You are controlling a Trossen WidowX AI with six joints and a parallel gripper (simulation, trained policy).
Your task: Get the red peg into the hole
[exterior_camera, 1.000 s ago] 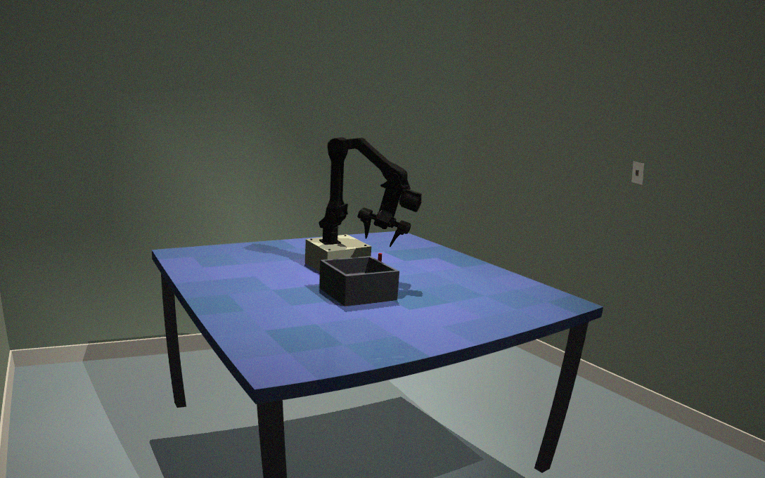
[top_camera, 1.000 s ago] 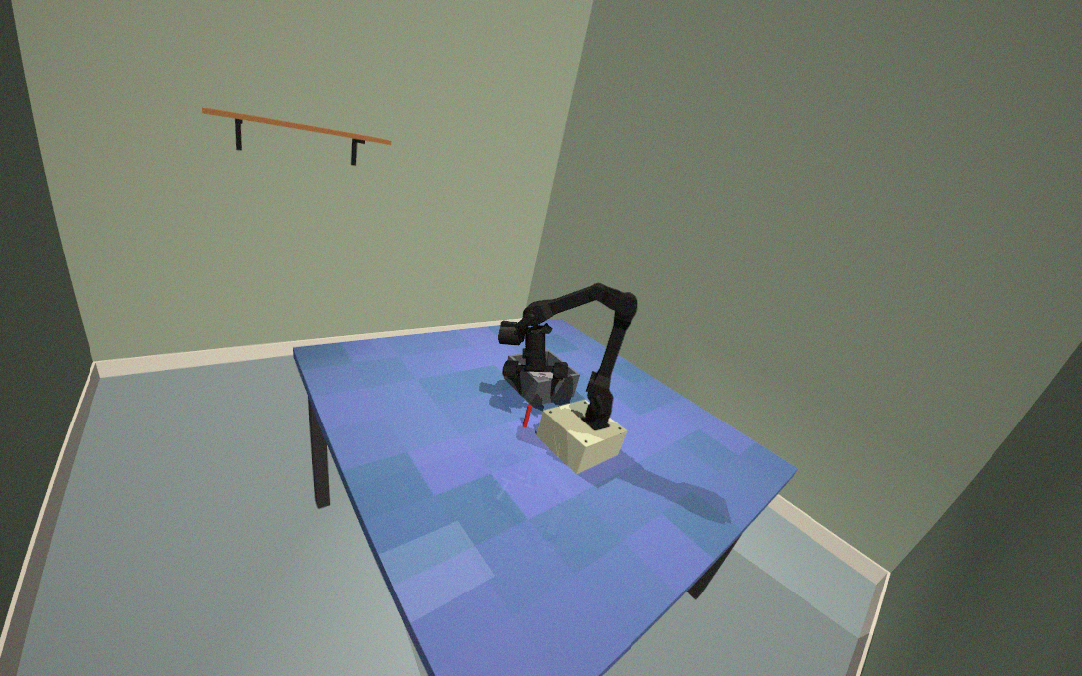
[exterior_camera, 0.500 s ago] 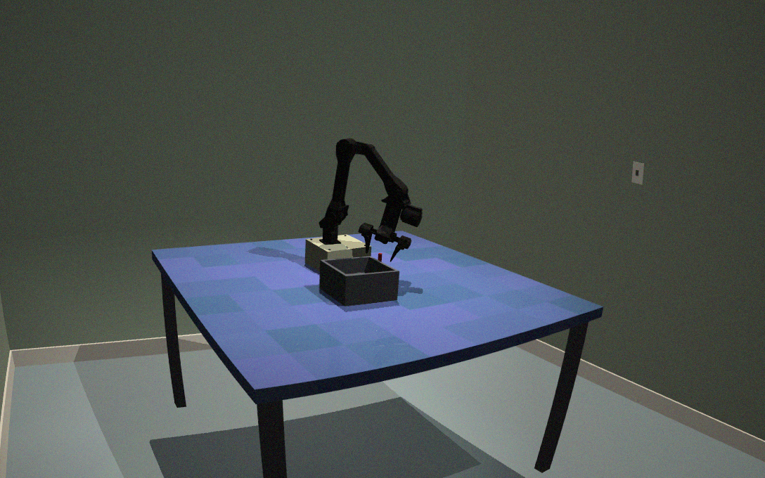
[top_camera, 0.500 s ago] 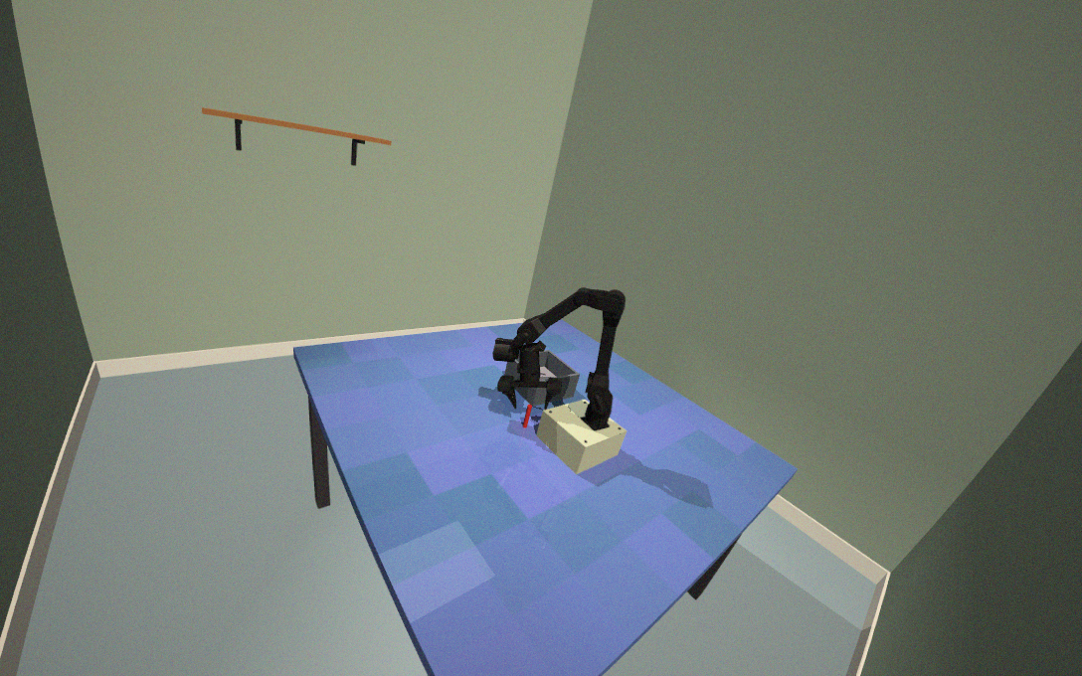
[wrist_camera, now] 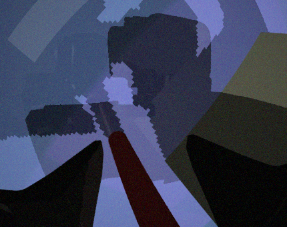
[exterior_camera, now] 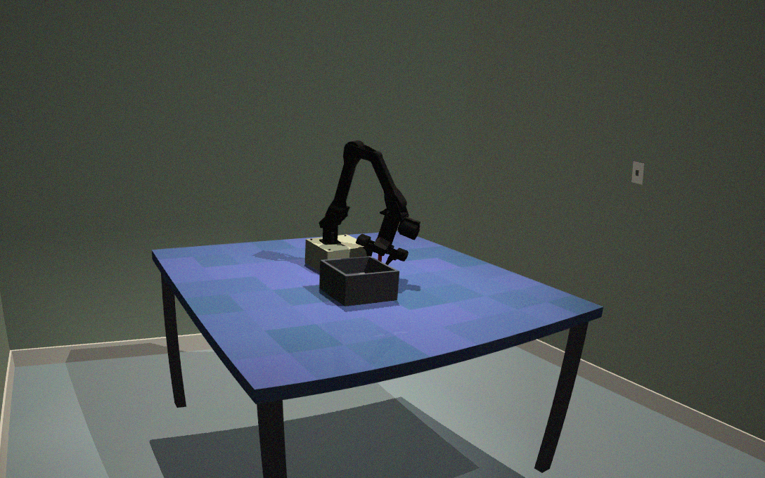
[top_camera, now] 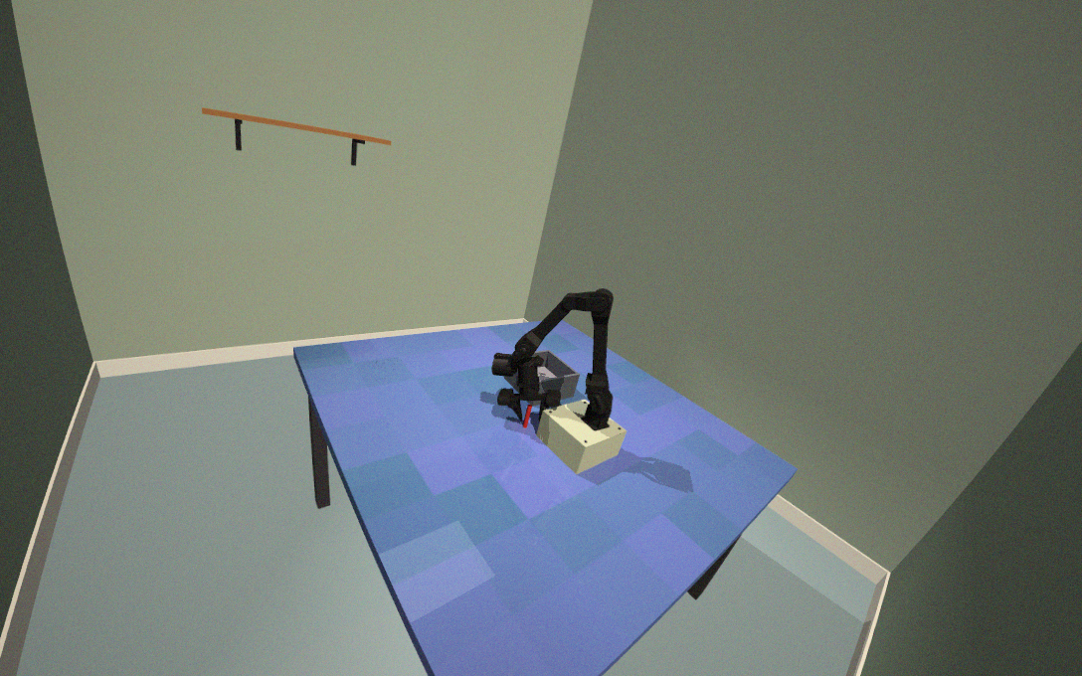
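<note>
Now: gripper tip 1 cm to the right of the red peg and 2 cm below it. Round my gripper tip: dark box: 19 cm ahead, 16 cm to the right; grey plate: 19 cm ahead, 16 cm to the right, 2 cm above.
</note>
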